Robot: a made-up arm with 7 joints. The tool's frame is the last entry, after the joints.
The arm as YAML. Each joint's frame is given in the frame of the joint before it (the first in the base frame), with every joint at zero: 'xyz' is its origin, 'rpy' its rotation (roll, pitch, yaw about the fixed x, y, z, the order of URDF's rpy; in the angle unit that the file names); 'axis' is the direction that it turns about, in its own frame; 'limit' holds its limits. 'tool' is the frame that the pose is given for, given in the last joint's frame.
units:
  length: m
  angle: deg
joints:
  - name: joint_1
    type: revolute
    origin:
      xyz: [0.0, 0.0, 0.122]
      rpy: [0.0, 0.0, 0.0]
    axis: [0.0, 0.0, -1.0]
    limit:
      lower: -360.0
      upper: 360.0
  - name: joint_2
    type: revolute
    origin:
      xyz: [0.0, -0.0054, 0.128]
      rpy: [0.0, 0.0, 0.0]
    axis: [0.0, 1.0, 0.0]
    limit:
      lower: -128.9
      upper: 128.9
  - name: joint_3
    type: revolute
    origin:
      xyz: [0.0, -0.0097, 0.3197]
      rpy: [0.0, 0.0, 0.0]
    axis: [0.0, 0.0, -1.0]
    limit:
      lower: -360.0
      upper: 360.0
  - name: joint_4
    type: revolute
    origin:
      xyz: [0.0, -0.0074, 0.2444]
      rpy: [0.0, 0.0, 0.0]
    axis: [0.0, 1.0, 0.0]
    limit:
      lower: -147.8
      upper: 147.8
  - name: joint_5
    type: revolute
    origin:
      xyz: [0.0, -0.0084, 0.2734]
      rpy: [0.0, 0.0, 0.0]
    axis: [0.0, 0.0, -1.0]
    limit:
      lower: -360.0
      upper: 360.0
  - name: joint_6
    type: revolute
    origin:
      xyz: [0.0, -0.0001, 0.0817]
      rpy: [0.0, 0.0, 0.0]
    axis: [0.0, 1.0, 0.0]
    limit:
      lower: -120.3
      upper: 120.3
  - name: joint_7
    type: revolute
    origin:
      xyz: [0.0, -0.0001, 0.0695]
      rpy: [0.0, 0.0, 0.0]
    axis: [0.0, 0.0, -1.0]
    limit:
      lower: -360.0
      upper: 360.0
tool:
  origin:
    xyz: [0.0, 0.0, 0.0]
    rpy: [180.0, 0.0, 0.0]
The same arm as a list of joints. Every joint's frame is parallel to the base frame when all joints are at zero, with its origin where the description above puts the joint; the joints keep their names.
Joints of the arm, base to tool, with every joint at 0 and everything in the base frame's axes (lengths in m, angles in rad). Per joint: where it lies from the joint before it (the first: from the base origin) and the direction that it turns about. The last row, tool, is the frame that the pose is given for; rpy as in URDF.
joint_1: xyz 0 0 0.122 axis 0 0 -1
joint_2: xyz 0 -0.0054 0.128 axis 0 1 0
joint_3: xyz 0 -0.0097 0.3197 axis 0 0 -1
joint_4: xyz 0 -0.0074 0.2444 axis 0 1 0
joint_5: xyz 0 -0.0084 0.2734 axis 0 0 -1
joint_6: xyz 0 -0.0001 0.0817 axis 0 1 0
joint_7: xyz 0 -0.0001 0.0695 axis 0 0 -1
tool: xyz 0 0 0 rpy 3.1416 0 0
Joint limits (rad, base to tool): -6.2832..6.2832 -2.2497..2.2497 -6.2832..6.2832 -2.5796..2.5796 -6.2832..6.2832 -2.0996..2.0996 -6.2832..6.2832

